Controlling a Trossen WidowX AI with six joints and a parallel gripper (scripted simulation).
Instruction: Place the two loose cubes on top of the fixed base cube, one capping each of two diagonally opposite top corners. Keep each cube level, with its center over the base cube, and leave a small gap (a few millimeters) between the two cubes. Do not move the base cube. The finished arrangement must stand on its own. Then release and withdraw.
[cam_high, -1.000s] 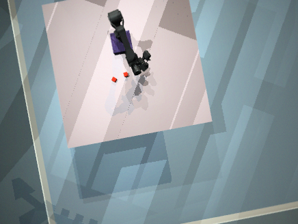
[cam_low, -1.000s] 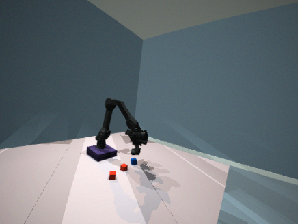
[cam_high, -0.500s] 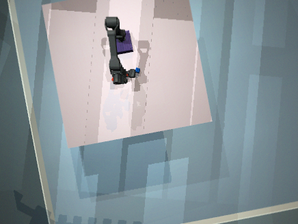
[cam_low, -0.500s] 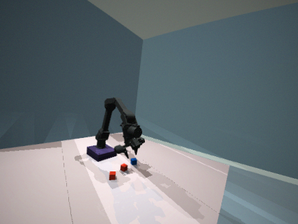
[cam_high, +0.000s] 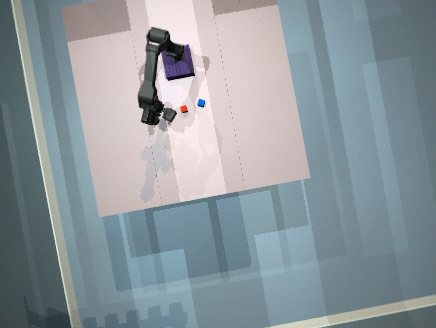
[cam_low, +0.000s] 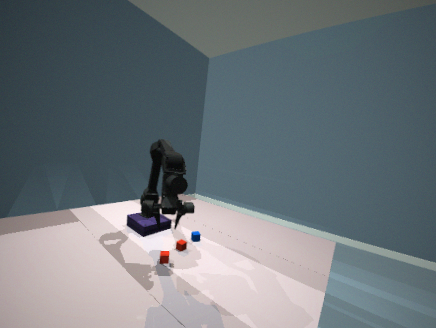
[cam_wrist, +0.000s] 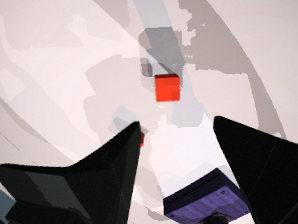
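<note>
The blue cube is 220 mm to the left of my gripper tip and 110 mm below it. From my gripper tip the other things lie so: red cube 110 mm to the left, 110 mm below.
</note>
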